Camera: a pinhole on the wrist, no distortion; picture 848 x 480 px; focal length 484.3 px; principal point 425.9 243.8 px. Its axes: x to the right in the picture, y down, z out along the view. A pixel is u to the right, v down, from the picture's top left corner.
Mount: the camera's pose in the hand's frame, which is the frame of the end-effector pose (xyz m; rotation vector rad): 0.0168 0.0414 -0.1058 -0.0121 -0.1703 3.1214
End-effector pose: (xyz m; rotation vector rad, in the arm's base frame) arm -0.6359 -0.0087 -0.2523 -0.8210 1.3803 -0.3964
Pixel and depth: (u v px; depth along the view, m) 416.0 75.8 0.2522
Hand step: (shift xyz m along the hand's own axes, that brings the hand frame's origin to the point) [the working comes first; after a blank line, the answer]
In the camera's frame: -0.0052 -0.0875 0.2522

0.0211 0.1009 0.1545
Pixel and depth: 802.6 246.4 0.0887
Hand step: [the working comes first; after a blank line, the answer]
In the camera's frame: 0.0690 0.0005 0.0887

-0.0530 0.0324 -0.0182
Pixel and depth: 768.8 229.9 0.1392
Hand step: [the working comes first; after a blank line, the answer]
In the camera's frame: 0.0986 -0.0040 0.1392

-0.0829 0.0318 0.0323
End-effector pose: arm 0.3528 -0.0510 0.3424 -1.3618 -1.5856 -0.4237
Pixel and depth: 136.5 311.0 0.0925
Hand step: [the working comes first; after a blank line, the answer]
In the camera's frame: -0.0553 0.0128 0.0925

0.0711 0.0177 -0.0149
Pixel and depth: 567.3 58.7 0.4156
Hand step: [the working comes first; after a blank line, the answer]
In the camera's frame: 0.1213 -0.1588 0.4156

-0.1057 0.1560 0.3238
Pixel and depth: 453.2 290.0 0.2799
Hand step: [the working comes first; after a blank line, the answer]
In the camera's frame: 0.0158 0.0267 0.2799

-0.0018 -0.0153 0.1694
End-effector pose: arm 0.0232 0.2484 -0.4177 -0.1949 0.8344 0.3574
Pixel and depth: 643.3 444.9 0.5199
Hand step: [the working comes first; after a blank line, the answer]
In the camera's frame: 0.2334 0.2159 0.5199

-0.2243 -0.2260 0.3859
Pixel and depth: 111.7 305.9 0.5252
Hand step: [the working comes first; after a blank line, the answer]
In the camera's frame: -0.3407 0.0673 0.5252

0.3520 -0.0881 0.4113
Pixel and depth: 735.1 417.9 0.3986
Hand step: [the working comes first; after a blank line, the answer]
In the camera's frame: 0.2545 0.1433 0.3986

-0.2432 -0.1403 0.2731
